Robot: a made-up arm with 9 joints.
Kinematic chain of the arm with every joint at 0, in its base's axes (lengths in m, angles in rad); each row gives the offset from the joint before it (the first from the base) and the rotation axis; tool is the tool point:
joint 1: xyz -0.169 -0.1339 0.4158 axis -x
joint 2: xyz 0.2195 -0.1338 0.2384 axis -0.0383 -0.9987 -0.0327
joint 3: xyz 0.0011 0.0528 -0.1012 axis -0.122 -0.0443 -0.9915
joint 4: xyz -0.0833 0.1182 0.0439 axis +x
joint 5: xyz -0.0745 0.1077 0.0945 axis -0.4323 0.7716 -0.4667
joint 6: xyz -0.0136 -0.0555 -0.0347 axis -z
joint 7: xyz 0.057 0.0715 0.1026 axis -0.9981 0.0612 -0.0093
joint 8: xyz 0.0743 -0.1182 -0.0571 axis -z
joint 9: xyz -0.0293 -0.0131 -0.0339 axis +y
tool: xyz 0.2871 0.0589 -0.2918
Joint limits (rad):
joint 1: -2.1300..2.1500
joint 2: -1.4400..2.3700
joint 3: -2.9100..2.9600
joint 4: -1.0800..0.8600
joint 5: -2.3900..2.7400
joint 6: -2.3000..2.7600
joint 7: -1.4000..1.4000
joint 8: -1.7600..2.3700
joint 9: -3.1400..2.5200
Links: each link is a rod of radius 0.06 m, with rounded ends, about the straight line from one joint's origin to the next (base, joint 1, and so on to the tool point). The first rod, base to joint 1, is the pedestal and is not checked.
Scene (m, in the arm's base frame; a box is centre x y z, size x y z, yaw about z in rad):
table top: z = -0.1
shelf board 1: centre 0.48 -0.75 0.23 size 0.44 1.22 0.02 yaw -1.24
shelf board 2: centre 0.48 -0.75 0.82 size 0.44 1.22 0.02 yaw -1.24
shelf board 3: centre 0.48 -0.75 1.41 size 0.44 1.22 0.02 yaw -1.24
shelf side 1: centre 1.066 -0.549 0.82 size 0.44 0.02 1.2 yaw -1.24
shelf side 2: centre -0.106 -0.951 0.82 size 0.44 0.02 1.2 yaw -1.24
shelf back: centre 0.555 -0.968 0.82 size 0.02 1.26 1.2 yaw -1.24
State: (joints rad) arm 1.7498 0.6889 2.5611 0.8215 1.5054 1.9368 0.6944 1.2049 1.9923
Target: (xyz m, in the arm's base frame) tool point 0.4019 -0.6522 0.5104
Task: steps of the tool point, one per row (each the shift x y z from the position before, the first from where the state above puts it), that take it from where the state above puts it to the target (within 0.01 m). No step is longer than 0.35 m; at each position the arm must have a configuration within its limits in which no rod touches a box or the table.
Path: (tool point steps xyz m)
1: 0.0566 0.0501 0.1329
2: 0.0706 -0.0754 0.1872
3: 0.0333 -0.2322 0.1287
4: -0.0566 -0.3068 -0.0225
5: -0.1675 -0.2462 -0.1643

